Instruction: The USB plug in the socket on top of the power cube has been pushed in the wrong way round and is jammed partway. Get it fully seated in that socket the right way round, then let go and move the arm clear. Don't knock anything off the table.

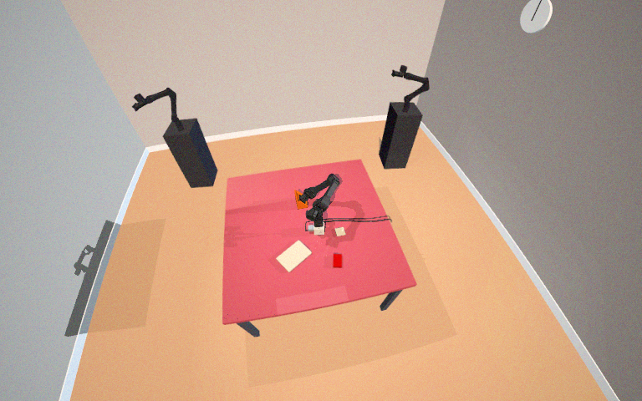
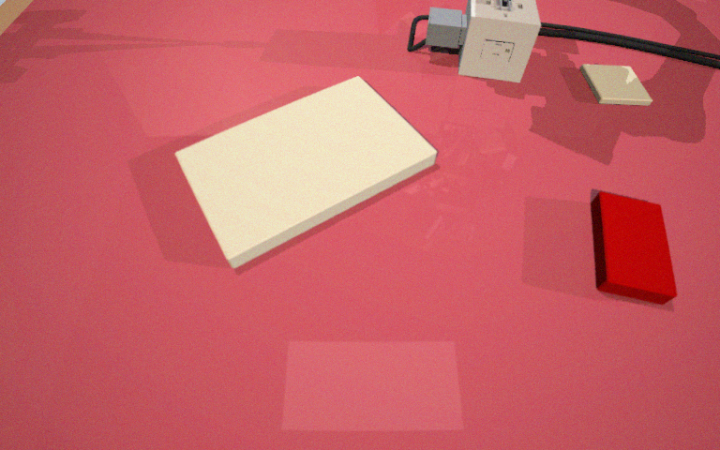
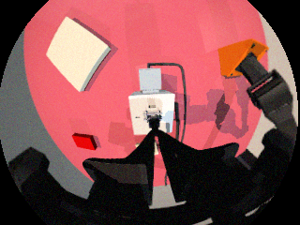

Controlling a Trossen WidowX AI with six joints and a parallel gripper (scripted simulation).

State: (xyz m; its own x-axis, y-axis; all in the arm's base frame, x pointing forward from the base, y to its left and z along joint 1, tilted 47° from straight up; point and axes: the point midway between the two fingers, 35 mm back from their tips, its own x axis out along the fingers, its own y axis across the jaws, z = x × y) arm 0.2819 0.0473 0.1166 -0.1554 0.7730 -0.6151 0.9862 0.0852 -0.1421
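Now: gripper tip 2 cm above the dark USB plug. From my gripper tip the other things lie so: red block: 27 cm ahead, 11 cm to the left, 11 cm below; then cream tile: 16 cm to the left, 12 cm below, 2 cm ahead; then cream slab: 20 cm to the right, 20 cm ahead, 11 cm below.
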